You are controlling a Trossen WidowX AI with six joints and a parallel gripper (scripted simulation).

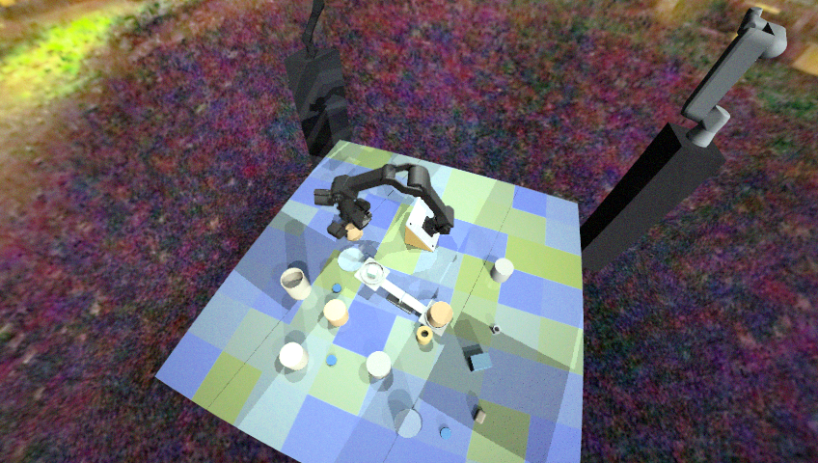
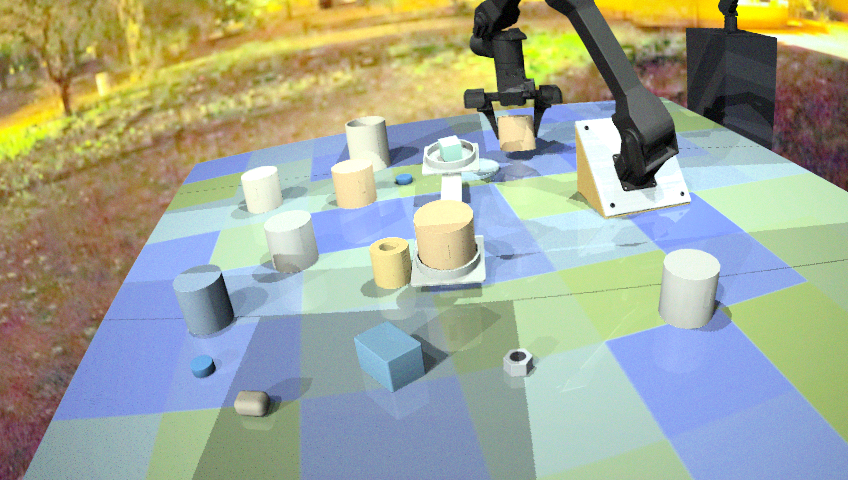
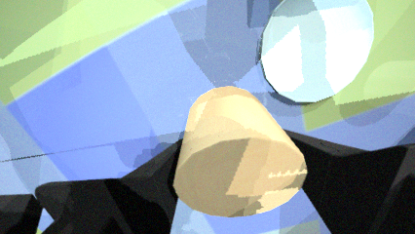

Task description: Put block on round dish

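Right now the teal block is 16 cm ahead of my gripper tip, 16 cm to the left of it and 5 cm above it. The rest, counted from my gripper tip: balance (19 cm ahead, 28 cm to the left, 2 cm below); then balance beam (19 cm ahead, 28 cm to the left); then round pale-blue dish (10 cm ahead, 4 cm to the left, 4 cm below).
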